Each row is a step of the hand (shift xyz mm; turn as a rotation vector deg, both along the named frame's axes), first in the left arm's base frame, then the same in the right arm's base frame.
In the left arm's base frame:
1: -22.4 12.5 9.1 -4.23 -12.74 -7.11
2: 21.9 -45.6 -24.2 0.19 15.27 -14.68
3: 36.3 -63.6 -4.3 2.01 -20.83 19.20
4: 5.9 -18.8 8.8 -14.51 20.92 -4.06
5: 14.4 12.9 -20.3 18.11 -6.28 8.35
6: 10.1 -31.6 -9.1 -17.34 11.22 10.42
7: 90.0 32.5 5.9 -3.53 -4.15 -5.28
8: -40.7 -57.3 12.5 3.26 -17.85 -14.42
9: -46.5 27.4 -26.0 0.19 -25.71 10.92
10: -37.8 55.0 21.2 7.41 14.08 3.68
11: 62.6 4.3 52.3 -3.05 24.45 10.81
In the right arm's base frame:
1: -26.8 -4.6 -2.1 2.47 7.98 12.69
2: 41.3 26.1 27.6 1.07 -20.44 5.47
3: 52.0 50.2 12.5 0.85 27.28 -7.84
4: 7.5 20.1 -2.1 -17.42 -18.95 1.42
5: 16.4 -22.3 4.5 14.87 8.00 -12.34
6: 21.3 22.2 15.3 -22.37 -3.23 -4.94
7: 68.4 -33.0 -58.5 -0.04 1.34 7.47
8: -24.2 59.3 31.5 13.22 8.24 17.16
9: -39.8 -32.6 30.8 3.62 27.66 1.53
10: -57.0 -34.3 -21.8 1.20 -11.08 -11.94
11: 35.5 16.4 -71.7 -13.63 -15.75 -17.03

